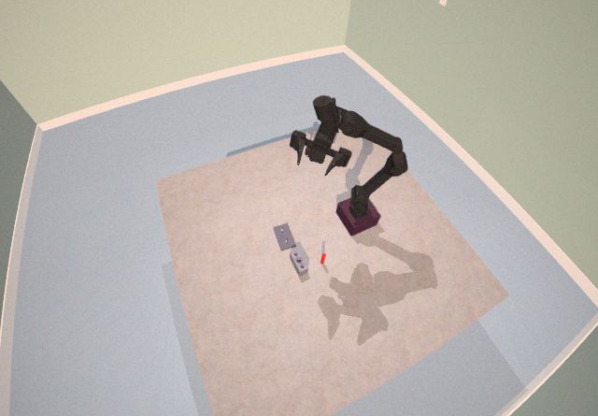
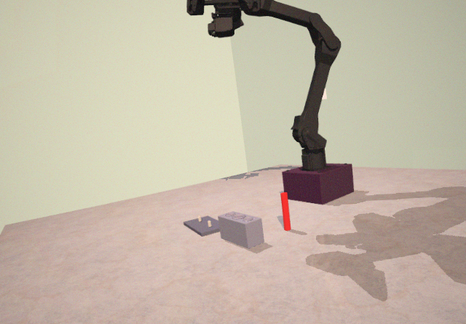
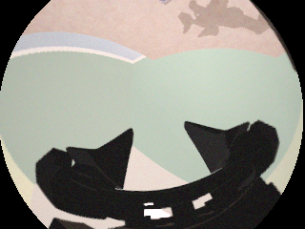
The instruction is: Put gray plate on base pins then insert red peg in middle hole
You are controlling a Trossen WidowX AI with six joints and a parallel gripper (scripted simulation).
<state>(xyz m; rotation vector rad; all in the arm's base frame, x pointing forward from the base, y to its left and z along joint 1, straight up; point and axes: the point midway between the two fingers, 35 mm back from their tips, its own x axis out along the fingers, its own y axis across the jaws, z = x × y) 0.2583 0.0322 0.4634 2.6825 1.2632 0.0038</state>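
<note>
Now: the gray plate 51 cm below my gripper tip, 6 cm to the left of it and 5 cm ahead of it. From my gripper tip the other things lie so: red peg: 50 cm below, 8 cm to the left, 5 cm behind; gray base: 53 cm below, 9 cm to the right, 6 cm ahead.
</note>
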